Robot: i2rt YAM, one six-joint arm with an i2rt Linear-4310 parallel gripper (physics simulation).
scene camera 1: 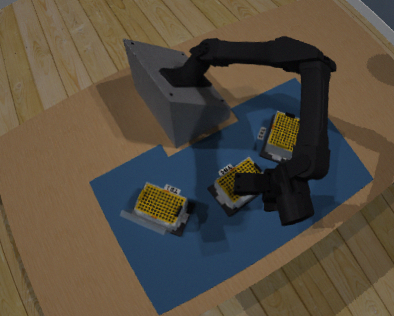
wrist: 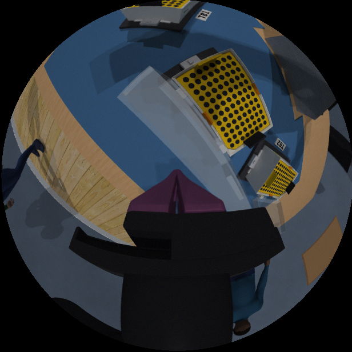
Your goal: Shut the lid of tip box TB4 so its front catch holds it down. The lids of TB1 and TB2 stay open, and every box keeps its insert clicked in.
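Pixels of known places: arm's base at its link origin: (scene camera 1: 186, 79).
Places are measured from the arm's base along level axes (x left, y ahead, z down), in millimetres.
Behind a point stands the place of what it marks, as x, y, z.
Observation:
Tip box TB4 (scene camera 1: 234, 185) (wrist: 225, 100) sits on the mat with its yellow insert in it. Its clear lid (wrist: 182, 135) is open, raised along the box's side that faces my gripper. My gripper (wrist: 176, 174) is shut and empty; its purple tips are close to the lid's outer edge in the wrist view, and I cannot tell if they touch it. The tips are hidden in the scene view. TB1 (scene camera 1: 161, 205) @(-267, 231, 89) (wrist: 156, 16) is open, its lid (scene camera 1: 142, 222) @(-338, 265, 3) out to one side. TB2 (scene camera 1: 283, 132) @(144, 277, 90) (wrist: 267, 170) is open, its clear lid (wrist: 267, 207) beside it; the arm partly hides it in the scene view.
The boxes stand on a blue mat (scene camera 1: 190, 272) @(-317, 415, 147) (wrist: 95, 107) on a wooden table (scene camera 1: 40, 200) @(-564, -36, 149). The grey robot base (scene camera 1: 172, 110) @(-114, 96, -60) stands at the mat's notched edge. The arm (scene camera 1: 314, 110) @(49, 375, -247) reaches over the mat beside TB2 and over part of TB4.

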